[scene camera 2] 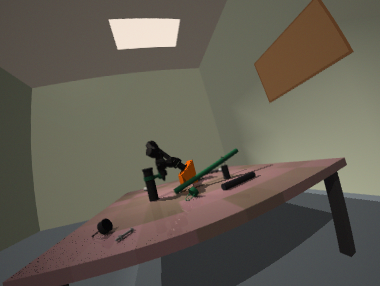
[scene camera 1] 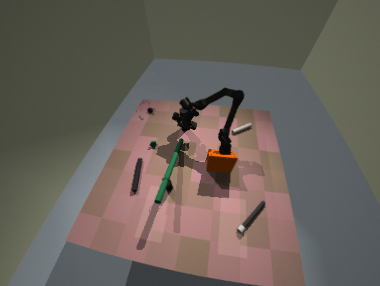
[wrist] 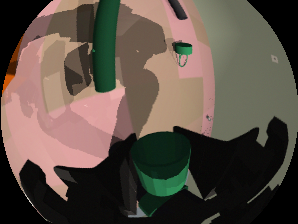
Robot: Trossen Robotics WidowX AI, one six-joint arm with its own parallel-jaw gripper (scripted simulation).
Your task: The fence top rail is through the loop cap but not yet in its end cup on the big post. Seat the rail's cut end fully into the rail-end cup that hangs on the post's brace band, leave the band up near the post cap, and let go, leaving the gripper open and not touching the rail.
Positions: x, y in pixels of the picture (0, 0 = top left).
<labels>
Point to a green rail-end cup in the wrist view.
161, 159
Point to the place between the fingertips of my gripper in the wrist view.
154, 133
</labels>
